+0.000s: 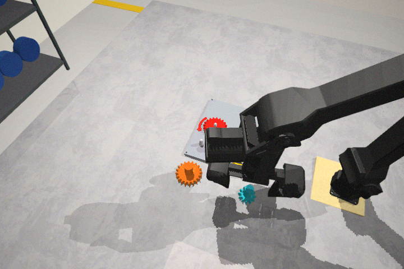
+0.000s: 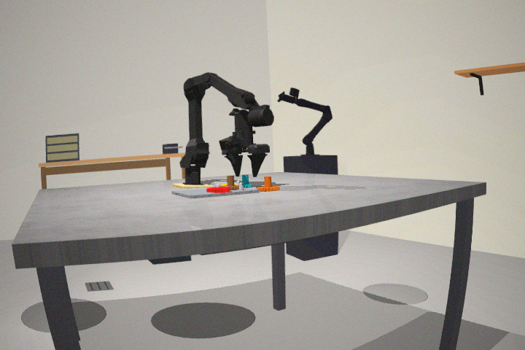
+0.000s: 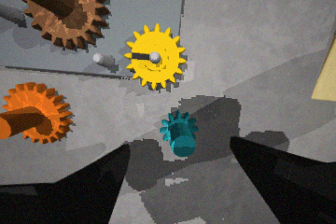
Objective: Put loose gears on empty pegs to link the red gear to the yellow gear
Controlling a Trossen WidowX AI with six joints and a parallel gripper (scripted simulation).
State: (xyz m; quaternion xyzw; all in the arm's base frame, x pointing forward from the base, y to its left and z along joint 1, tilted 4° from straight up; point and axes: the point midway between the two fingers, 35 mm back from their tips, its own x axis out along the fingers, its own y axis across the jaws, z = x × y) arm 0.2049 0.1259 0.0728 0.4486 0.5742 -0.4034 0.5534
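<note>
The teal gear lies 2 cm below my gripper tip. The rest, counted from my gripper tip: orange gear 15 cm ahead, 2 cm below, 1 cm to the left; yellow gear 7 cm to the right, 4 cm ahead, 2 cm below; brown gear 11 cm ahead, 9 cm to the right, 1 cm below.
</note>
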